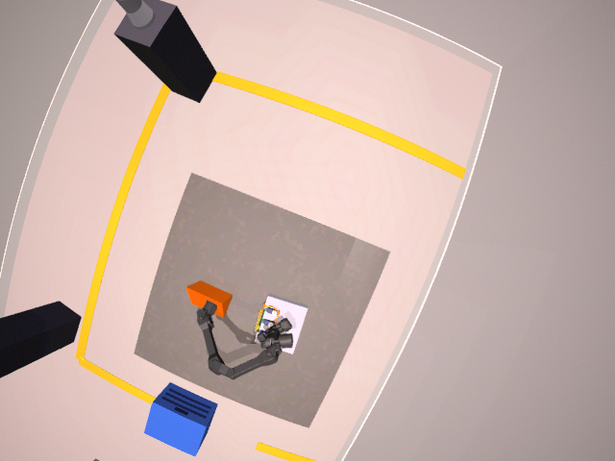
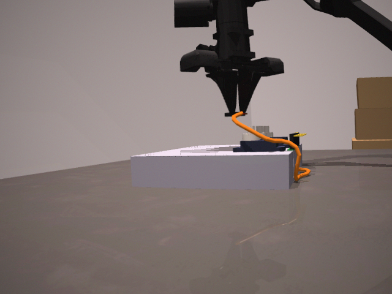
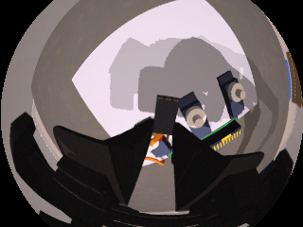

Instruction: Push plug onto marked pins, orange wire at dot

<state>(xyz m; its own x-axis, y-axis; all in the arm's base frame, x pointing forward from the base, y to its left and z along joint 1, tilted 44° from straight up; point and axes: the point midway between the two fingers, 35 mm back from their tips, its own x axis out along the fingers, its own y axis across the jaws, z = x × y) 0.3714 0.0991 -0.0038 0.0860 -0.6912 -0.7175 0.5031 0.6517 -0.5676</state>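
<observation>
Right now the yellow band is 8 cm to the right of my gripper tip, 8 cm behind it and 4 cm below it. From my gripper tip the other things lie so: printed holder (9 cm below, 7 cm ahead, 2 cm to the right).
</observation>
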